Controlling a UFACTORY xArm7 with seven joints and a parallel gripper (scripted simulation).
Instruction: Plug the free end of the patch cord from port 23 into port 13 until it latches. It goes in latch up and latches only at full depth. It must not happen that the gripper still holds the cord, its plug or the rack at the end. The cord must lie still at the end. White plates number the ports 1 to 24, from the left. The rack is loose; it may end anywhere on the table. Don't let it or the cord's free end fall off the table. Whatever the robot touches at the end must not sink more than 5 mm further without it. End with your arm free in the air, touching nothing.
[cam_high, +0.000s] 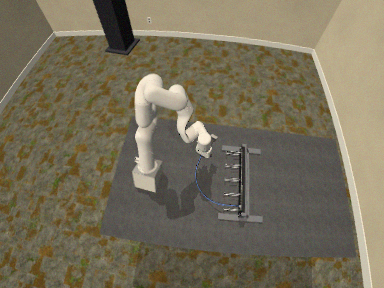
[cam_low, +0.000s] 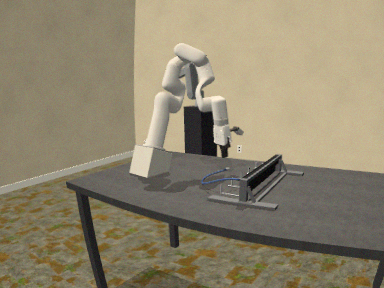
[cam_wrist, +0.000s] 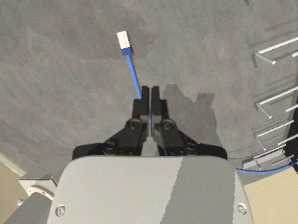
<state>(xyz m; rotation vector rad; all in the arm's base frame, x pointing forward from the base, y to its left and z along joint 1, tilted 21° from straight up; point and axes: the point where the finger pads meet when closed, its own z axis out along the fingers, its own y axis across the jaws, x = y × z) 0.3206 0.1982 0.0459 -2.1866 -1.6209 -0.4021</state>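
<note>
Right now my hand is 10 cm above the plug, 5 cm to the right of it and 2 cm past it.
</note>
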